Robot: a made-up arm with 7 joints.
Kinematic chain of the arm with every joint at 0, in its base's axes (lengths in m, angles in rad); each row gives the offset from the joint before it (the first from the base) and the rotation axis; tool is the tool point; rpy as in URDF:
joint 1: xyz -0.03 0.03 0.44 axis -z
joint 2: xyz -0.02 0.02 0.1 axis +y
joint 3: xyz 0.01 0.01 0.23 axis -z
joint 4: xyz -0.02 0 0.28 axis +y
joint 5: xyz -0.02 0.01 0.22 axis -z
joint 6: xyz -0.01 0 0.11 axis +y
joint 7: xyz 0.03 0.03 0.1 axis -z
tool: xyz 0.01 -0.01 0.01 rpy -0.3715 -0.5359 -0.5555
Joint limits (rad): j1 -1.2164..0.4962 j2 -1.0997..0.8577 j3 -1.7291..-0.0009 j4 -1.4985..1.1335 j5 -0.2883..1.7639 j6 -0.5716..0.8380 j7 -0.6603..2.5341
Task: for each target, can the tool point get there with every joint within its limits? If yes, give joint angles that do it. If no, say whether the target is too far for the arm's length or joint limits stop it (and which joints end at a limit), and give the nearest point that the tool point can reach.
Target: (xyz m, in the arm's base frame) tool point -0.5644 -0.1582 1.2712
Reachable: yes | joints -0.3312 -0.6669 -1.4523 -0.1854 0.5284 0.6150 0.1993
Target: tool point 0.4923 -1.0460 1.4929
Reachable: no: too far | nearest point 0.3661 -0.4982 1.1356 | short by 0.666 m
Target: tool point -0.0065 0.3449 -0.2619
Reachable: no: joint limits stop it (at a limit: joint 1, joint 2, joint 3, joint 4, joint 6, joint 7) | nearest point -0.5578 0.3824 0.3511 | short by 0.825 m
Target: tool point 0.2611 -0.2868 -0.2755
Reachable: no: joint limits stop it (at a limit: joint 1, joint 2, joint 4, joint 5, joint 6, joint 7) | nearest point -0.0761 -0.6023 0.3938 | short by 0.813 m
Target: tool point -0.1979 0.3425 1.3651
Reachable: yes | joints -0.0144 -0.1359 -1.5949 0.8068 0.3934 -0.3749 0.0094
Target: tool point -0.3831 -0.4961 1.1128
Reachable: yes | joints -0.7644 -0.5064 -0.4463 -0.9161 0.7895 0.6690 0.5059
